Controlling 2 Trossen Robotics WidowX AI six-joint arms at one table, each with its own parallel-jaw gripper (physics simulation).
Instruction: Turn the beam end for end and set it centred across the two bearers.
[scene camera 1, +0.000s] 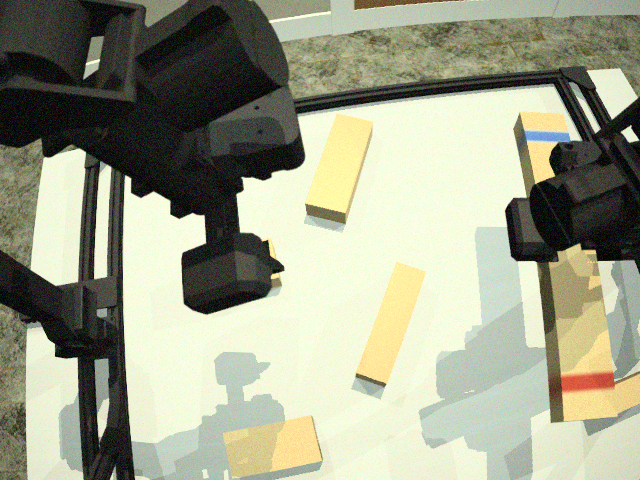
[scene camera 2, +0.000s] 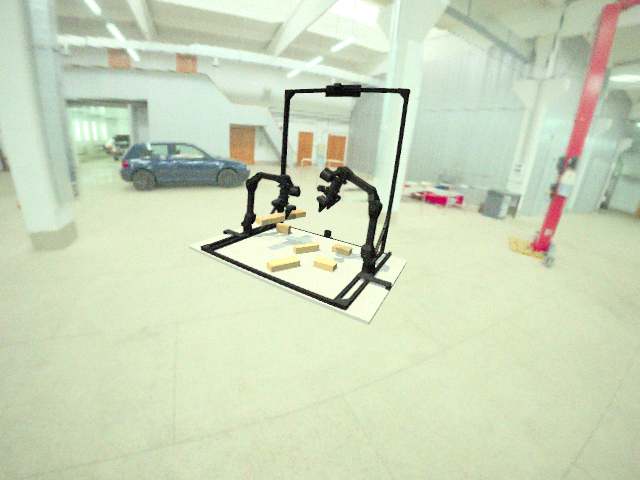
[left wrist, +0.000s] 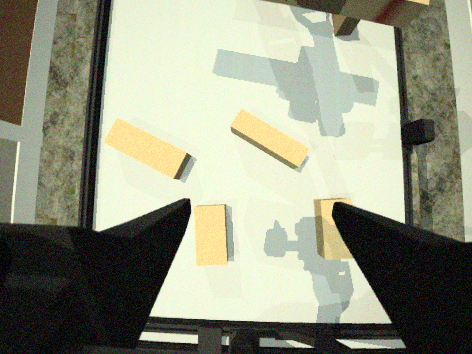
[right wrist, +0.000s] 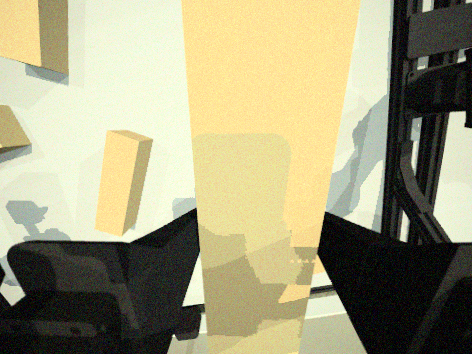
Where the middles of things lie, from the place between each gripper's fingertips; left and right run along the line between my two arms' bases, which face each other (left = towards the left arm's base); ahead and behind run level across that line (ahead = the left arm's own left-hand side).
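Scene:
The beam (scene camera 1: 581, 384) is sitting 1 cm above my right hand.
My left gripper, I can see, is 32 cm to the left of the beam, 11 cm above it and 4 cm past it.

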